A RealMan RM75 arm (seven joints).
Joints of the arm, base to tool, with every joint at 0 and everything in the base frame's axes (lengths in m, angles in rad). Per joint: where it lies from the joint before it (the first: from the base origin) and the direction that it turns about. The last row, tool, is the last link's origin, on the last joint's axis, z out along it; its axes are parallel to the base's.
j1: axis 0 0 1 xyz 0 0 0.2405
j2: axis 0 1 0 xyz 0 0 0
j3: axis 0 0 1 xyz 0 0 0.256
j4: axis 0 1 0 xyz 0 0 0
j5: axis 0 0 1 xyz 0 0 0.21
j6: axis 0 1 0 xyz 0 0 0
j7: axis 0 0 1 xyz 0 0 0.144
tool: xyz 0 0 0
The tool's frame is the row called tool.
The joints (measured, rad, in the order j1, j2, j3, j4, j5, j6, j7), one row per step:
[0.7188, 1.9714, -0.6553, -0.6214, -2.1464, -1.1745, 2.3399]
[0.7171, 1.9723, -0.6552, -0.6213, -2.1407, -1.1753, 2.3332]
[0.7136, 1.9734, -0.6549, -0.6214, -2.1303, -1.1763, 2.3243]
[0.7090, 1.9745, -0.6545, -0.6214, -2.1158, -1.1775, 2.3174]
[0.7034, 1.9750, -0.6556, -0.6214, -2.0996, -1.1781, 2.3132]
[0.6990, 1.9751, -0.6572, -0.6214, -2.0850, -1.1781, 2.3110]
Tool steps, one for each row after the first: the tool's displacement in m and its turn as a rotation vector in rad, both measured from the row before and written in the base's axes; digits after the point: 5 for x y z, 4 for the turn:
[-0.00009, -0.00035, -0.00020, 0.0020, 0.0022, 0.0045]
[0.00010, -0.00059, 0.00002, 0.0045, 0.0052, 0.0051]
[0.00012, -0.00069, 0.00024, 0.0062, 0.0101, 0.0028]
[0.00043, -0.00077, 0.00048, 0.0066, 0.0116, 0.0001]
[0.00018, -0.00045, 0.00057, 0.0061, 0.0105, -0.0005]

